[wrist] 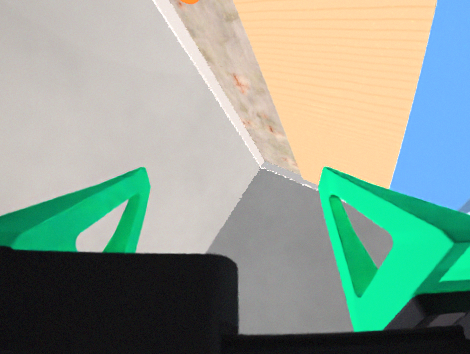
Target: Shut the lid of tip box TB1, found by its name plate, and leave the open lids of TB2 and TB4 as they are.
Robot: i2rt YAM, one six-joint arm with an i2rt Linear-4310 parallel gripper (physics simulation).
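Places are measured from the arm's base along level axes (x ahead, y left, z up), in millimetres.
Where they show: gripper, between the fingertips: (234, 177).
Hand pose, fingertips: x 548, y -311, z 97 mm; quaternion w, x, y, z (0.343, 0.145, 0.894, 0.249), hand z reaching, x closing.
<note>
After its pixels a point has its place.
My gripper (234, 177) @[x 548, y -311, z 97 mm] is open and empty, its two green fingers wide apart over a grey surface. No tip box, lid or name plate shows in the wrist view, so TB1, TB2 and TB4 cannot be placed from it. Part of the grey surface is hidden by the dark gripper body and the fingers.
The grey surface (125, 100) has a pale edge running from the top to a corner between the fingertips. A darker grey area lies below that corner. Beyond are a mottled strip (220, 55), a light wood-coloured surface (340, 75) @[x 638, y -108, z -198 mm] and a blue area (440, 115) @[x 482, y -53, z -195 mm]. A cut-off orange spot (190, 1) shows at the top.
</note>
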